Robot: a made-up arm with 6 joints. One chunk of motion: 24 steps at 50 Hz.
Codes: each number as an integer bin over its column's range. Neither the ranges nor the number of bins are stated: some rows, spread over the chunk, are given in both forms.
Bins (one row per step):
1: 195 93 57 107 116 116
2: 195 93 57 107 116 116
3: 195 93 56 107 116 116
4: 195 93 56 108 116 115
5: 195 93 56 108 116 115
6: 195 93 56 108 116 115
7: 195 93 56 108 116 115
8: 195 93 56 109 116 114
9: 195 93 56 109 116 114
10: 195 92 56 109 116 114
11: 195 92 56 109 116 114
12: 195 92 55 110 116 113
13: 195 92 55 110 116 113
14: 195 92 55 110 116 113
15: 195 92 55 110 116 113
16: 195 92 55 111 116 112
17: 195 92 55 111 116 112
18: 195 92 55 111 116 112
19: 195 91 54 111 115 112
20: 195 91 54 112 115 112
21: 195 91 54 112 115 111
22: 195 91 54 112 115 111
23: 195 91 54 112 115 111
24: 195 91 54 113 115 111
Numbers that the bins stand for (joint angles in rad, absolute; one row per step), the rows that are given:
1: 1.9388 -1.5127 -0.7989 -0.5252 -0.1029 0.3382
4: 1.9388 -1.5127 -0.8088 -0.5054 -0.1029 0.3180
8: 1.9388 -1.5127 -0.8088 -0.4856 -0.1029 0.2979
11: 1.9388 -1.5295 -0.8088 -0.4856 -0.1029 0.2979
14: 1.9388 -1.5295 -0.8186 -0.4659 -0.1029 0.2777
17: 1.9388 -1.5295 -0.8186 -0.4461 -0.1029 0.2576
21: 1.9388 -1.5462 -0.8285 -0.4264 -0.1206 0.2374
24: 1.9388 -1.5462 -0.8285 -0.4066 -0.1206 0.2374
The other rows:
2: 1.9388 -1.5127 -0.7989 -0.5252 -0.1029 0.3382
3: 1.9388 -1.5127 -0.8088 -0.5252 -0.1029 0.3382
5: 1.9388 -1.5127 -0.8088 -0.5054 -0.1029 0.3180
6: 1.9388 -1.5127 -0.8088 -0.5054 -0.1029 0.3180
7: 1.9388 -1.5127 -0.8088 -0.5054 -0.1029 0.3180
9: 1.9388 -1.5127 -0.8088 -0.4856 -0.1029 0.2979
10: 1.9388 -1.5295 -0.8088 -0.4856 -0.1029 0.2979
12: 1.9388 -1.5295 -0.8186 -0.4659 -0.1029 0.2777
13: 1.9388 -1.5295 -0.8186 -0.4659 -0.1029 0.2777
15: 1.9388 -1.5295 -0.8186 -0.4659 -0.1029 0.2777
16: 1.9388 -1.5295 -0.8186 -0.4461 -0.1029 0.2576
18: 1.9388 -1.5295 -0.8186 -0.4461 -0.1029 0.2576
19: 1.9388 -1.5462 -0.8285 -0.4461 -0.1206 0.2576
20: 1.9388 -1.5462 -0.8285 -0.4264 -0.1206 0.2576
22: 1.9388 -1.5462 -0.8285 -0.4264 -0.1206 0.2374
23: 1.9388 -1.5462 -0.8285 -0.4264 -0.1206 0.2374

